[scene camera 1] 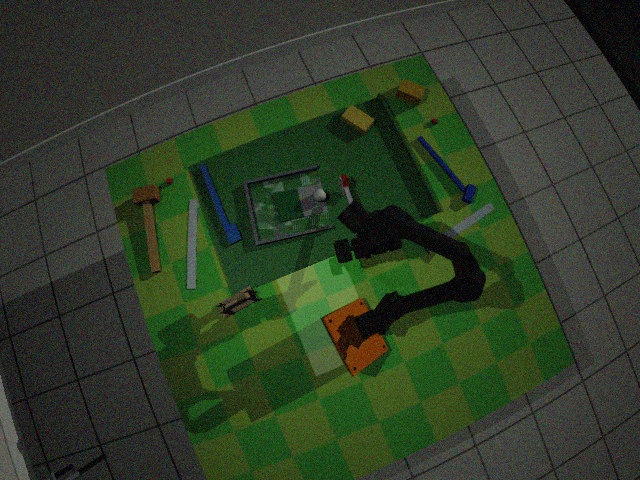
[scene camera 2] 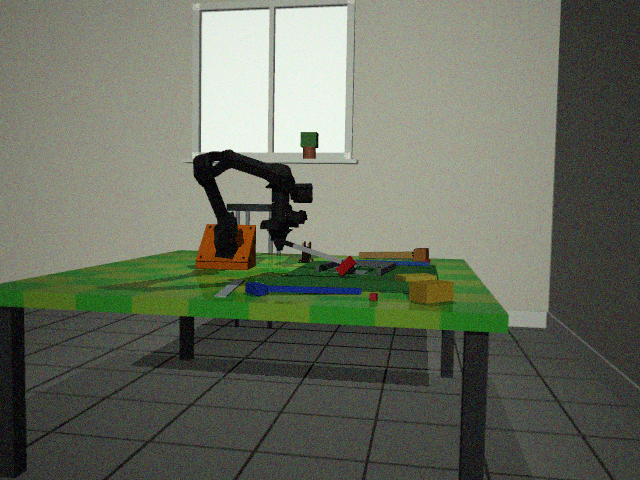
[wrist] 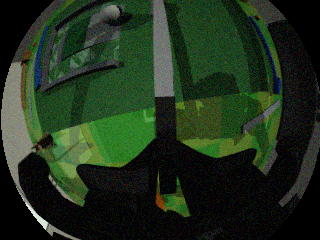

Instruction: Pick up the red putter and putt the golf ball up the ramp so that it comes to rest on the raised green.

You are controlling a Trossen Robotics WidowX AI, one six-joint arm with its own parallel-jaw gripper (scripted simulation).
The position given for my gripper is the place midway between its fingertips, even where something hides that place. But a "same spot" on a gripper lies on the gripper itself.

my gripper: scene camera 1 364, 250; scene camera 2; wrist
same spot on my gripper: [wrist: 231, 184] = [scene camera 2: 283, 227]
